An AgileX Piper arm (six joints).
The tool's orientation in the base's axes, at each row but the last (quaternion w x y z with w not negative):
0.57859 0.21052 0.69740 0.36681
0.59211 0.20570 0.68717 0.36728
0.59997 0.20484 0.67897 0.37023
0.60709 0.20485 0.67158 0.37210
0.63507 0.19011 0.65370 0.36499
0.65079 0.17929 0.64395 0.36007
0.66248 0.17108 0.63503 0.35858
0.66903 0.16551 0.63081 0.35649
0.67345 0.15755 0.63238 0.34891
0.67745 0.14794 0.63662 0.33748
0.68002 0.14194 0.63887 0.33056
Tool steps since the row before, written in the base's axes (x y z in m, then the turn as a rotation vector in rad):
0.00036 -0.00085 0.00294 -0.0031 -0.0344 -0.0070
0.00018 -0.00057 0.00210 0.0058 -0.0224 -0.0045
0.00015 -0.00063 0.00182 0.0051 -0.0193 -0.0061
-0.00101 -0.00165 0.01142 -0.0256 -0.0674 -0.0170
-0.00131 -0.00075 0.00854 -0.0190 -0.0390 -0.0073
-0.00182 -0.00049 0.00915 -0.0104 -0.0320 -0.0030
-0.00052 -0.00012 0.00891 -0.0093 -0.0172 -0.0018
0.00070 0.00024 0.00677 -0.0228 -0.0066 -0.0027
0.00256 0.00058 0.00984 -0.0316 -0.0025 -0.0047
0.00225 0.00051 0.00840 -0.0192 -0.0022 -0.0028
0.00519 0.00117 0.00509 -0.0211 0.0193 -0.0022
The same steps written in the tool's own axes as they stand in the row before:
-0.00262 0.00163 -0.00006 -0.0194 -0.0270 -0.0118
-0.00184 0.00118 -0.00004 -0.0143 -0.0187 -0.0001
-0.00169 0.00093 -0.00003 -0.0109 -0.0178 0.0000
-0.00859 0.00767 -0.00123 -0.0331 -0.0513 -0.0419
-0.00628 0.00592 -0.00082 -0.0204 -0.0270 -0.0281
-0.00667 0.00648 -0.00090 -0.0193 -0.0213 -0.0178
-0.00645 0.00613 0.00067 -0.0100 -0.0106 -0.0131
-0.00479 0.00452 0.00174 -0.0014 -0.0003 -0.0238
-0.00702 0.00615 0.00408 0.0032 0.0037 -0.0317
-0.00616 0.00506 0.00351 0.0015 0.0018 -0.0194
-0.00339 0.00261 0.00599 0.0146 0.0186 -0.0162

